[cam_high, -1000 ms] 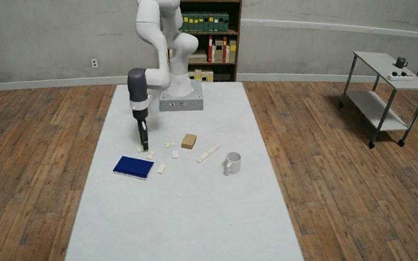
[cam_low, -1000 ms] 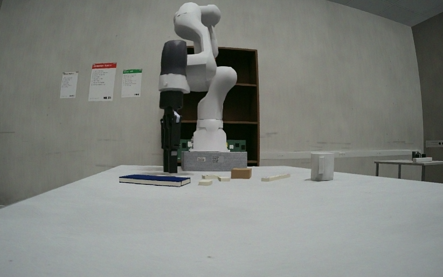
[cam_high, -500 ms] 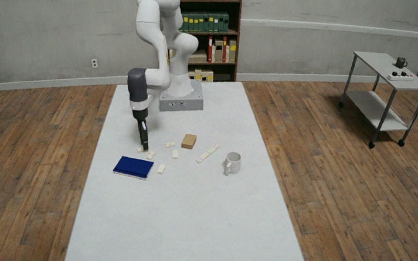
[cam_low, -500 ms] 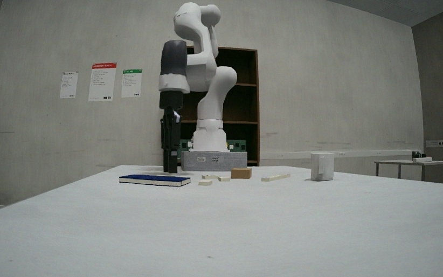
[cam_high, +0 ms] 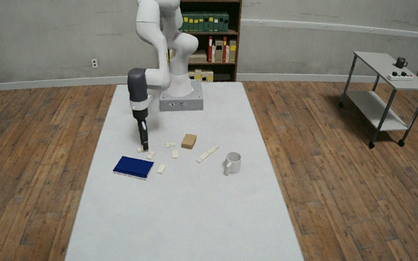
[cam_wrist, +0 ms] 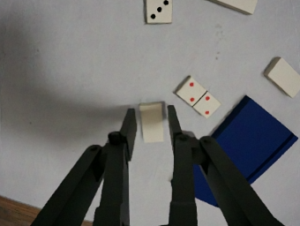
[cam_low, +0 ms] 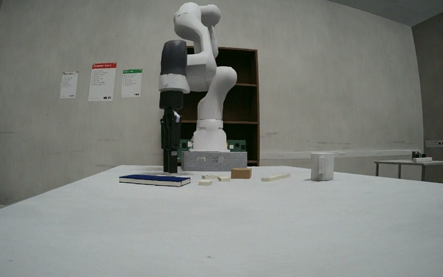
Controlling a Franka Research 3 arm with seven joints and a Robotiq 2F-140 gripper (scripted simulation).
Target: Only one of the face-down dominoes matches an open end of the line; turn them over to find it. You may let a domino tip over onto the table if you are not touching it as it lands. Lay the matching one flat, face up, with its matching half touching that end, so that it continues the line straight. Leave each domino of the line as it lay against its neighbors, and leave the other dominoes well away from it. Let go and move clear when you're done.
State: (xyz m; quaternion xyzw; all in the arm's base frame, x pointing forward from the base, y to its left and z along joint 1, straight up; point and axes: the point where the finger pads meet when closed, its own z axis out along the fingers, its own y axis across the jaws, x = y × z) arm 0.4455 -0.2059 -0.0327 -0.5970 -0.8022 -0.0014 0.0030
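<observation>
Now: the domino 1 cm to the right of my hand and 5 cm below it. Round my hand: blue book (14 cm ahead, 5 cm to the right, 4 cm below); then white mug (19 cm ahead, 42 cm to the left, 2 cm below); then brown block (3 cm behind, 23 cm to the left, 4 cm below).
</observation>
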